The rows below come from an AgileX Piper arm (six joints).
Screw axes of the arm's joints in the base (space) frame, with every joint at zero. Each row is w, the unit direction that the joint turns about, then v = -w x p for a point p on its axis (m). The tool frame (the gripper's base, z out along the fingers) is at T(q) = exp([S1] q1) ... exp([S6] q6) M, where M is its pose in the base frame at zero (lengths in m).
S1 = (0, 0, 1, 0.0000, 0.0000, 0.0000)
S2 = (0, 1, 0, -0.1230, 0.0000, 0.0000)
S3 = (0, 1, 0, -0.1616, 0.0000, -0.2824)
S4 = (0.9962, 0, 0.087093, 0.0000, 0.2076, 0.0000)
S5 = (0, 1, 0, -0.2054, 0.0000, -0.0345)
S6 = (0.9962, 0, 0.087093, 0.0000, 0.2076, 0.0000)
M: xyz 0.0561 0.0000 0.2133 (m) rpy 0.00 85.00 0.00 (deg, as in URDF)
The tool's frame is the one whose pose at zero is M.
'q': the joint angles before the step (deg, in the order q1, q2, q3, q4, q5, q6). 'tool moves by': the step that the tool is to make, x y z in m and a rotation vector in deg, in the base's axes. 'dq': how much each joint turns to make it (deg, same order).
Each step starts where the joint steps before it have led.
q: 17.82 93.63 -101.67 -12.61 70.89 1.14
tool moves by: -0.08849 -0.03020 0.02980 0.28 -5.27 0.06
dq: -0.01 -18.57 13.37 -1.13 0.00 -0.46
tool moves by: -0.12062 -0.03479 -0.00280 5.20 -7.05 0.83
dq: -0.30 -25.55 17.22 3.03 0.04 0.02
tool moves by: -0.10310 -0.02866 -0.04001 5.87 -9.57 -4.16
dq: -6.17 -25.57 14.85 3.83 0.00 0.06
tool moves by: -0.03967 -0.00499 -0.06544 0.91 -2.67 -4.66
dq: -5.15 -17.06 14.34 0.71 -0.07 -0.07
